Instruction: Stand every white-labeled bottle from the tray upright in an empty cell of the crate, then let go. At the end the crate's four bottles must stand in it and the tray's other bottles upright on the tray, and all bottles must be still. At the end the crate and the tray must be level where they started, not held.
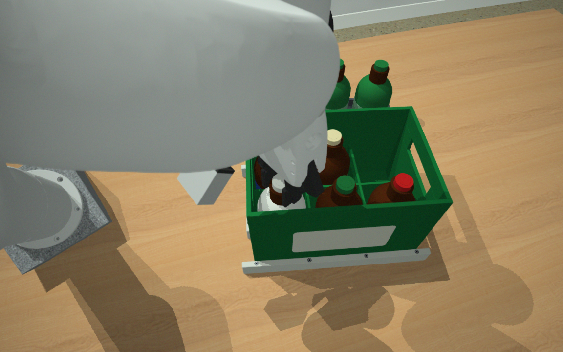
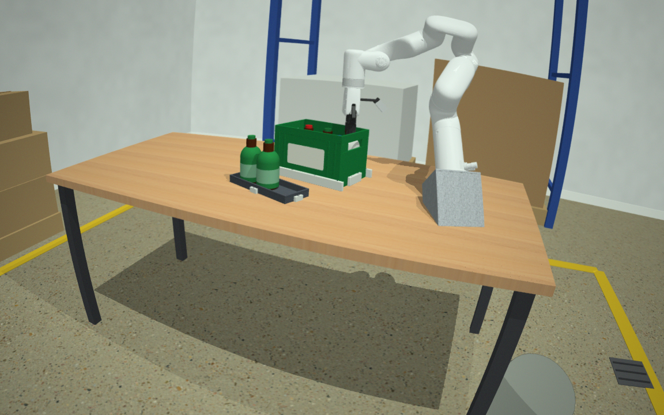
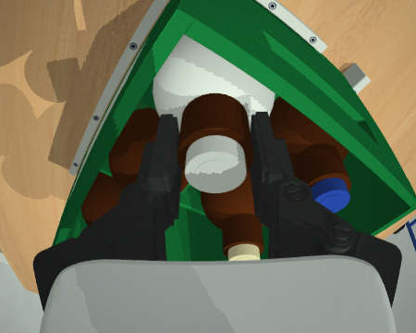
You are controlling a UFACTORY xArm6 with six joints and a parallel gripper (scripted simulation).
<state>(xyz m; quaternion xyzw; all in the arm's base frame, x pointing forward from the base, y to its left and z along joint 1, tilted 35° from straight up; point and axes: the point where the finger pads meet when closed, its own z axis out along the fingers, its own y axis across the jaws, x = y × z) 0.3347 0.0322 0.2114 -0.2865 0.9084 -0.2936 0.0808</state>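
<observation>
Now: hand 7 cm above the white-labeled bottle. The rest, counted from my hand: green bottle 16 cm ahead, 26 cm to the left, 9 cm below; then green crate 9 cm ahead, 3 cm to the left, 9 cm below; then brown bottle 1 cm ahead, 9 cm to the left, 9 cm below.
</observation>
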